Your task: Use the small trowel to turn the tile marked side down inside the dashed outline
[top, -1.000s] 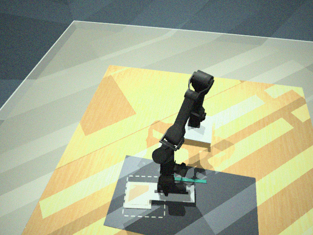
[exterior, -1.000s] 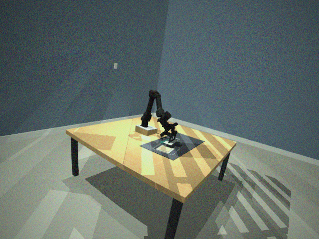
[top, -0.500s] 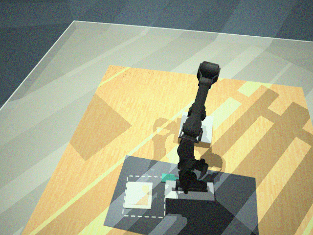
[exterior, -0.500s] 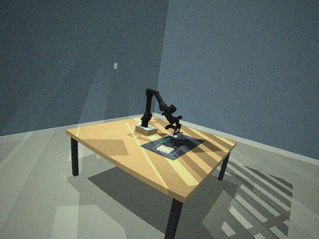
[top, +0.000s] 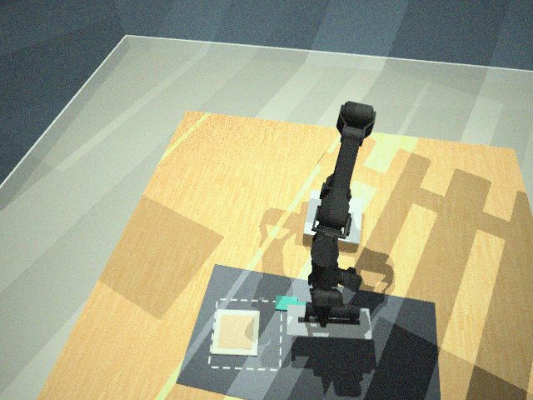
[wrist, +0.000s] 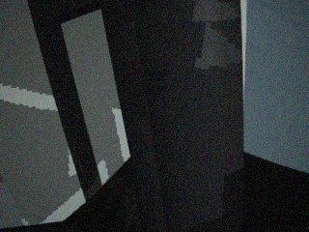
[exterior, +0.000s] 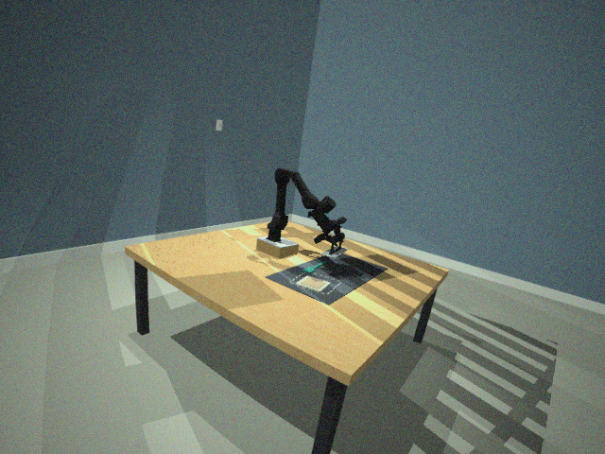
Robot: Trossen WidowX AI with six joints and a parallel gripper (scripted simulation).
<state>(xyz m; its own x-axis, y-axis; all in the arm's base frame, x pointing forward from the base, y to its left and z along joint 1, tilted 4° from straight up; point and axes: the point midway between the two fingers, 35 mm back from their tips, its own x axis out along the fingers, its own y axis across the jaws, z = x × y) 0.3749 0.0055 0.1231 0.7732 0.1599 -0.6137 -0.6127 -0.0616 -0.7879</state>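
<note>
My gripper tip is now 10 mm short of the tile, 220 mm to the left of it and 140 mm above it. Round my gripper tip: mat: 10 mm to the right, 170 mm below; then teal trowel: 100 mm behind, 50 mm to the right, 140 mm below.
</note>
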